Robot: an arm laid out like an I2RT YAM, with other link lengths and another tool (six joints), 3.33 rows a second.
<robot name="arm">
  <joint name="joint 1" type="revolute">
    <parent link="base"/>
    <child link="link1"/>
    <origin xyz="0 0 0.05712"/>
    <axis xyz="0 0 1"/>
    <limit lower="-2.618" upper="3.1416"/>
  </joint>
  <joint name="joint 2" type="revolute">
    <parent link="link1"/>
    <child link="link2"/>
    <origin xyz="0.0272 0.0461 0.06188"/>
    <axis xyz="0 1 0"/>
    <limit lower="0" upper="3.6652"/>
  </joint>
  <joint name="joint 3" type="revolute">
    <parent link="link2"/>
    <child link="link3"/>
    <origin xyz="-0.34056 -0.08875 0"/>
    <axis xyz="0 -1 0"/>
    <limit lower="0" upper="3.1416"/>
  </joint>
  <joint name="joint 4" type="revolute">
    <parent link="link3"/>
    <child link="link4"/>
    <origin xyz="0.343 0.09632 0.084"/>
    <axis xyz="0 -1 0"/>
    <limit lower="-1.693" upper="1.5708"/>
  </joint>
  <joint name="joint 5" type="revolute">
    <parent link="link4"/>
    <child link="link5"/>
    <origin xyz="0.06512 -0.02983 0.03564"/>
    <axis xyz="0 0 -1"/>
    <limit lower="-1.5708" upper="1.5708"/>
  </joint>
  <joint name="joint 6" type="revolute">
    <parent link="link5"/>
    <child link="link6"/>
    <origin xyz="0.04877 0 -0.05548"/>
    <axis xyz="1 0 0"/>
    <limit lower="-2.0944" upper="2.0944"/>
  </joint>
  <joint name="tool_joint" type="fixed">
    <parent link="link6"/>
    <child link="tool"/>
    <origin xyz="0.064 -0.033 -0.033" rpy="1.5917 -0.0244 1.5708"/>
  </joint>
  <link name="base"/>
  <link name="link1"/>
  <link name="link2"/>
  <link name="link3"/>
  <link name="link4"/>
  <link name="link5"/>
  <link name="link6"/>
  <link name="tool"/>
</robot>
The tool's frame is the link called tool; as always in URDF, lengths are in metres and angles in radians.
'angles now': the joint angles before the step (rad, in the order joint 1, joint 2, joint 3, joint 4, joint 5, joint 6). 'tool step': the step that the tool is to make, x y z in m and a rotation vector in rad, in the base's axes. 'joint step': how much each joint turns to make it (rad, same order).
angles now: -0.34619 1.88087 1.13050 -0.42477 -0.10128 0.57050
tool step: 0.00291 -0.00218 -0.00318 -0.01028 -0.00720 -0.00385
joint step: -0.00039 0.00877 0.00114 0.01792 0.00800 0.00037
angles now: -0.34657 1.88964 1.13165 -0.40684 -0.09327 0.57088
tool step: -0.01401 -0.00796 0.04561 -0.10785 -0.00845 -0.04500
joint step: 0.00000 -0.10949 0.00036 -0.06523 0.10834 0.00000
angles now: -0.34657 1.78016 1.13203 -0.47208 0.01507 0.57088
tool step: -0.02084 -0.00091 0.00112 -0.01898 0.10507 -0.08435
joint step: -0.00306 -0.00266 0.00039 -0.09841 0.08125 0.05379
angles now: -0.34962 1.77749 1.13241 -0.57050 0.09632 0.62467
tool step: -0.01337 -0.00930 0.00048 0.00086 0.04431 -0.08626
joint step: -0.02899 0.00000 0.00000 -0.04730 0.03281 0.04959
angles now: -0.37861 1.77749 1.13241 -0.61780 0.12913 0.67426
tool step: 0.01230 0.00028 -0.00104 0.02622 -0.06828 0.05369
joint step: -0.00191 -0.00001 0.00000 0.05722 -0.06523 -0.03624
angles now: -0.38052 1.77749 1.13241 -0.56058 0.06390 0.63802
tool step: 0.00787 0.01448 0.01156 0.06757 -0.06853 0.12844
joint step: 0.01336 -0.03091 -0.00001 0.00839 -0.12474 -0.07363
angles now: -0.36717 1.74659 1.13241 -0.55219 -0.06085 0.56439
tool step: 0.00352 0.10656 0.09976 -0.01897 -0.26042 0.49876
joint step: 0.22469 -0.25024 0.00572 -0.03204 -0.17700 -0.21783
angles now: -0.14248 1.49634 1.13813 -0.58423 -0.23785 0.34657
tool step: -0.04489 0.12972 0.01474 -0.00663 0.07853 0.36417
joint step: 0.33455 -0.05454 0.00383 -0.14344 -0.01259 -0.02823
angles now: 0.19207 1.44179 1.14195 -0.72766 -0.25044 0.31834
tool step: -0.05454 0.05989 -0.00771 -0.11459 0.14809 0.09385
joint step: 0.23002 0.01143 0.00036 -0.14724 0.11826 0.09383
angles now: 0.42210 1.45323 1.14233 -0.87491 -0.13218 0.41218
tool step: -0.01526 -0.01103 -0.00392 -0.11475 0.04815 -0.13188
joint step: 0.01794 0.00039 -0.01260 -0.07133 0.12970 0.11293
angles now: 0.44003 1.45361 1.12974 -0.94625 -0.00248 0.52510
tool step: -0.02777 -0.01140 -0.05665 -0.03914 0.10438 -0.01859
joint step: 0.00037 0.00344 -0.16594 0.05836 -0.00420 0.02058
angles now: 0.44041 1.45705 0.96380 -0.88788 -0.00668 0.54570
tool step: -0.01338 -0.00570 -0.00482 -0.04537 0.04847 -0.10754
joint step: 0.00000 0.00115 -0.02060 -0.04271 0.03701 0.10300
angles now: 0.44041 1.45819 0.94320 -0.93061 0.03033 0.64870
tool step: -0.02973 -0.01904 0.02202 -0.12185 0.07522 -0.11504
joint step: -0.00039 -0.04617 0.00188 -0.17624 0.08507 0.10986
